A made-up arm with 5 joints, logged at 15 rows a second.
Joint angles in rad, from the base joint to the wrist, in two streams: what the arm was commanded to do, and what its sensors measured. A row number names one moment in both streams.
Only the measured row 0 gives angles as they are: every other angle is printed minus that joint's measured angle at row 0.
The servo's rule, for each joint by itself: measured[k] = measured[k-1] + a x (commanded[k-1-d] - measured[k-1]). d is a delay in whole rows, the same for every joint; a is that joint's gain. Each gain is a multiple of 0.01, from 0.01 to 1. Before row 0 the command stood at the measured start. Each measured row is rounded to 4 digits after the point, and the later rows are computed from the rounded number. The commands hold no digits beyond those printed.
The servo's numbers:
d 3
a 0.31 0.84 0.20 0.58 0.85
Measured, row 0:
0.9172 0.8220 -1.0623 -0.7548 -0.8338
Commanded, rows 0 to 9:
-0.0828 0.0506 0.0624 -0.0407 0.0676
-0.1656 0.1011 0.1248 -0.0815 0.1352
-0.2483 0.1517 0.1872 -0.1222 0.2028
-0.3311 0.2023 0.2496 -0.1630 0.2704
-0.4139 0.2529 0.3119 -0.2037 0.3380
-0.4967 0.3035 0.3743 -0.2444 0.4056
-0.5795 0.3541 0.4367 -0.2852 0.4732
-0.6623 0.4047 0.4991 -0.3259 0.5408
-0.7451 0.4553 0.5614 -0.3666 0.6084
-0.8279 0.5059 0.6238 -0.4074 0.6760
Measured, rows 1 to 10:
0.0000 0.0000 0.0000 0.0000 0.0000
0.0000 0.0000 0.0000 0.0000 0.0000
0.0000 0.0000 0.0000 0.0000 0.0000
-0.0257 0.0425 0.0125 -0.0236 0.0575
-0.0691 0.0917 0.0350 -0.0572 0.1235
-0.1247 0.1421 0.0654 -0.0949 0.1909
-0.1887 0.1927 0.1022 -0.1344 0.2585
-0.2585 0.2433 0.1441 -0.1746 0.3261
-0.3323 0.2939 0.1901 -0.2151 0.3937
-0.4089 0.3445 0.2394 -0.2558 0.4613

